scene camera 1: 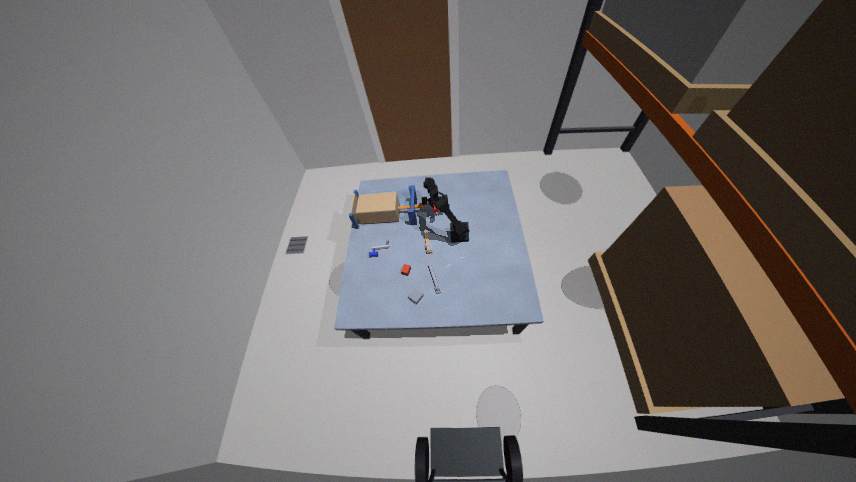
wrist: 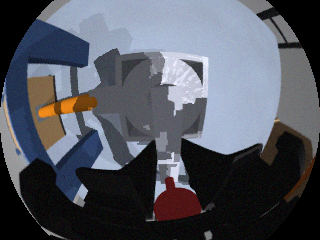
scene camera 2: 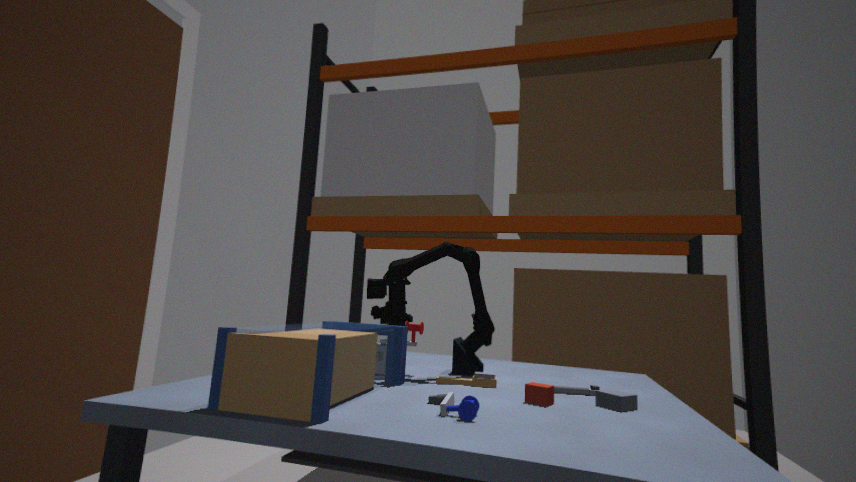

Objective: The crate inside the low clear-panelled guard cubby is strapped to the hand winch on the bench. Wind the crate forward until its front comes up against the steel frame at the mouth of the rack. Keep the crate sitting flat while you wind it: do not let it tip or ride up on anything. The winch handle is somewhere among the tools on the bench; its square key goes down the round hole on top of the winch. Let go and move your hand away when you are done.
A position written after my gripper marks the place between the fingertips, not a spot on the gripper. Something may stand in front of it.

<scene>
I see my gripper [wrist: 167, 142], a grey winch [wrist: 136, 72], a grey block [scene camera 2: 617, 400] and a winch handle [wrist: 166, 101].
The wrist view misses the grey block, which is hidden by my gripper.
</scene>
